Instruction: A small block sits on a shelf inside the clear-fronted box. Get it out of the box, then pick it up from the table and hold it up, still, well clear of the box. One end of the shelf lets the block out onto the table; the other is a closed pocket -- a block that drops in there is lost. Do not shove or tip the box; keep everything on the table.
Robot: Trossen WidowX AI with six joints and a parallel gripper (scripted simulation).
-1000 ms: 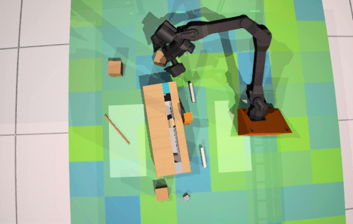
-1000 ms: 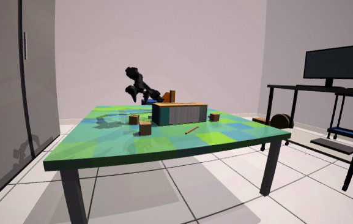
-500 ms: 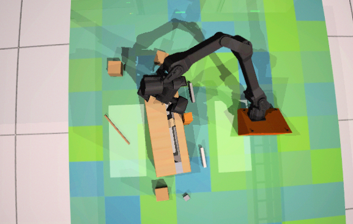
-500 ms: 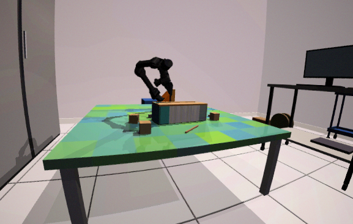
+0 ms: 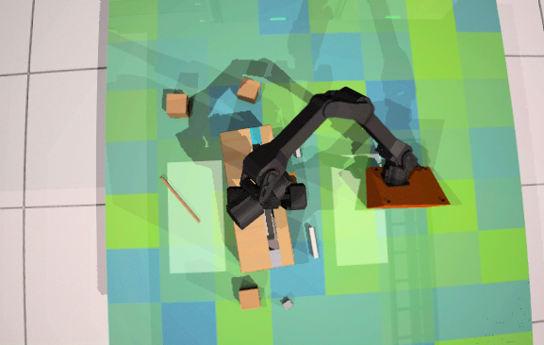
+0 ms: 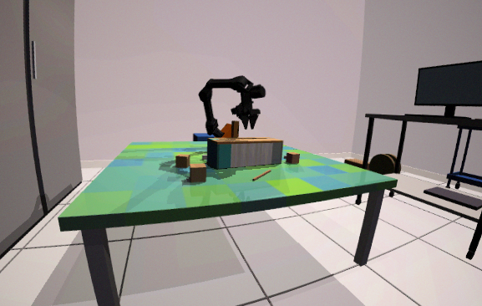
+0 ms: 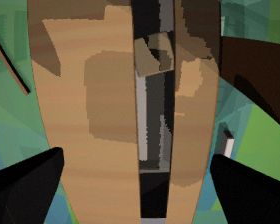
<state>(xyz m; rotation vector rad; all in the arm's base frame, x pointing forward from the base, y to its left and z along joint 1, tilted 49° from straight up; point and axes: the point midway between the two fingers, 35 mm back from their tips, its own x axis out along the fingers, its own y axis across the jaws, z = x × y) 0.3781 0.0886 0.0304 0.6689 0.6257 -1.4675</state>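
Right now my gripper tip is 90 mm above the tan block and 40 mm to the left of it. The rest, counted from my gripper tip: thin stick (250 mm ahead, 180 mm below, 40 mm to the right); box (120 mm below, 30 mm to the right, 20 mm behind); orange bar (70 mm below, 70 mm behind, 50 mm to the right).
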